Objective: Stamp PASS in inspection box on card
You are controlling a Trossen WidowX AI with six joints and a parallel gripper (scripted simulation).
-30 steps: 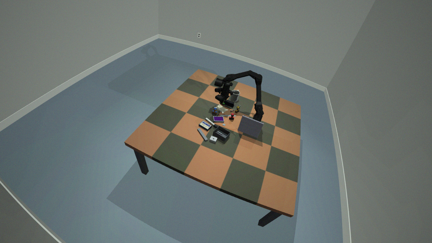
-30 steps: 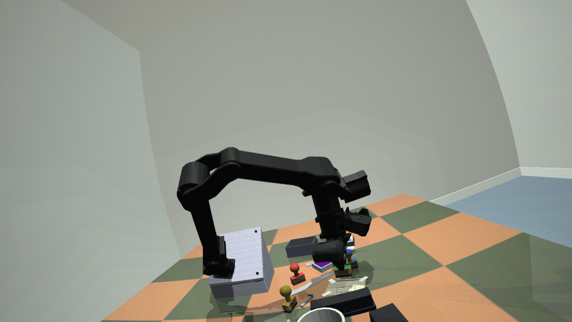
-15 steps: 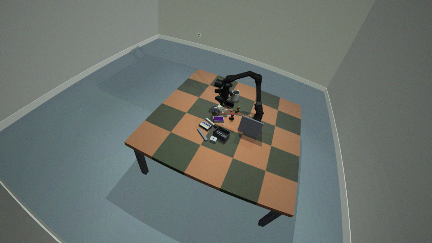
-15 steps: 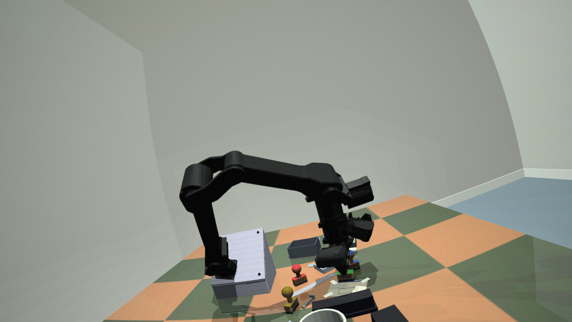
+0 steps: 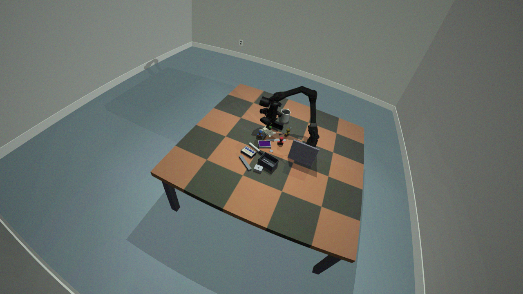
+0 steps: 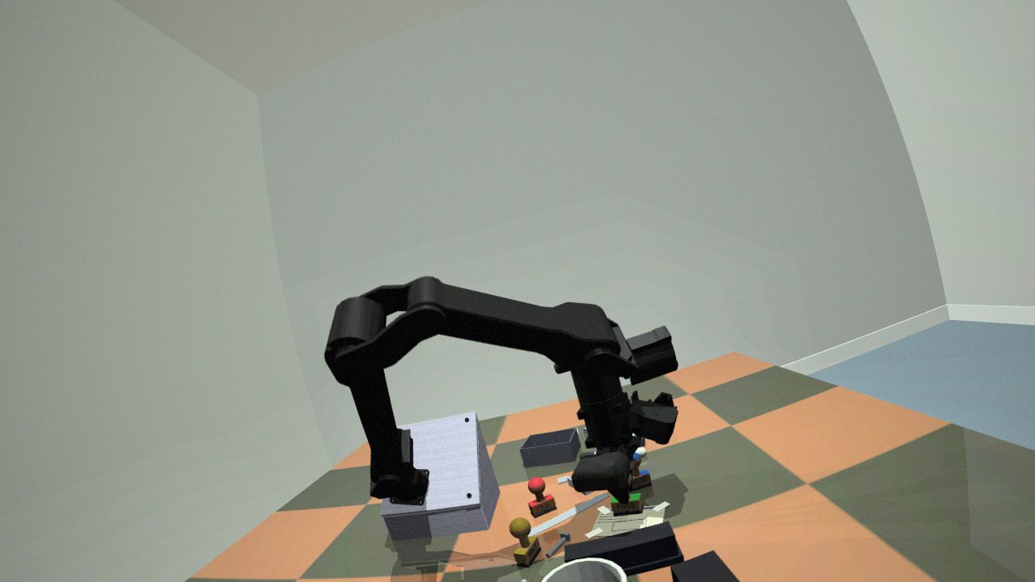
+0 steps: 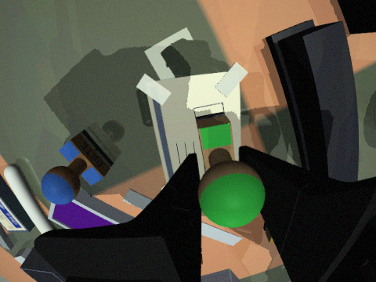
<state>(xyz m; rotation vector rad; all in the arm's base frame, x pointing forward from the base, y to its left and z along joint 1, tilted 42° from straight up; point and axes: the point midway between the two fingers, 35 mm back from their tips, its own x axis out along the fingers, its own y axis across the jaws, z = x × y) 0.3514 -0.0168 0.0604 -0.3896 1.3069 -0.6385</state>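
Right now my gripper tip is 10 mm past the pale card, 10 mm to the right of it and 50 mm above it. From my gripper tip the other things lie so: green-knobbed stamp: right at my gripper tip; then yellow stamp: 140 mm behind, 50 mm to the right, 30 mm below; then blue-knobbed stamp: 20 mm ahead, 110 mm to the left, 30 mm below.
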